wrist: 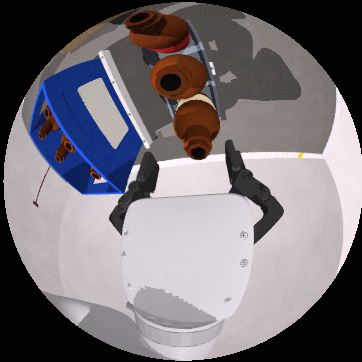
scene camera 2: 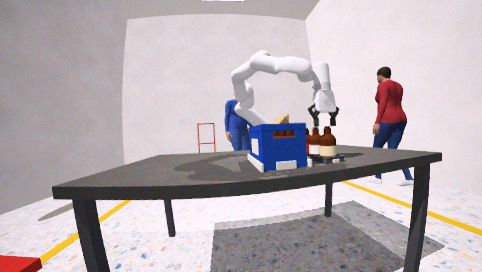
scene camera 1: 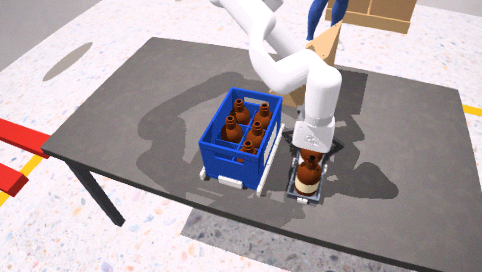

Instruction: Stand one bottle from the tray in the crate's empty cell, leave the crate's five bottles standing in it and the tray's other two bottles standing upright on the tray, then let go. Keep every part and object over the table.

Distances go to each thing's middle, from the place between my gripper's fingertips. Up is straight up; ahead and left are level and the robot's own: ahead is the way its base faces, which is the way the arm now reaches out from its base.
I see the cream-labelled bottle [scene camera 1: 309, 172] 8 cm below my hand and 1 cm to the left of it.
